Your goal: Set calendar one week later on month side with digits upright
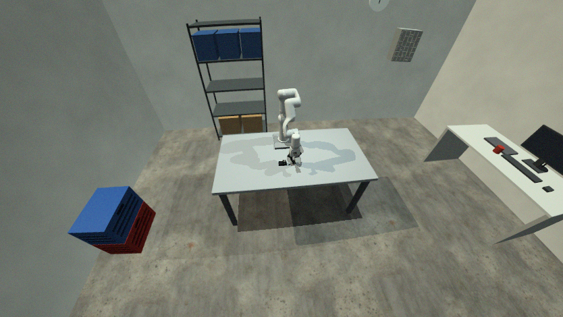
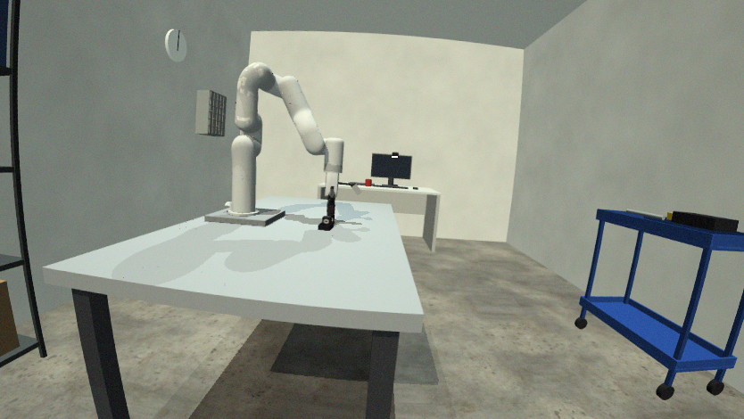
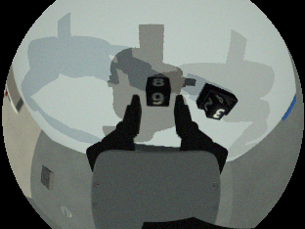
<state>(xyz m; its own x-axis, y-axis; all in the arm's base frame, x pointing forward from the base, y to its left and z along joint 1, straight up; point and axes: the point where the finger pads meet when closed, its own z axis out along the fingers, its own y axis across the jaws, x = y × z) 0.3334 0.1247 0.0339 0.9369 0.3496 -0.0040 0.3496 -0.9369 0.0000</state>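
Now: hand 40 mm above the cube.
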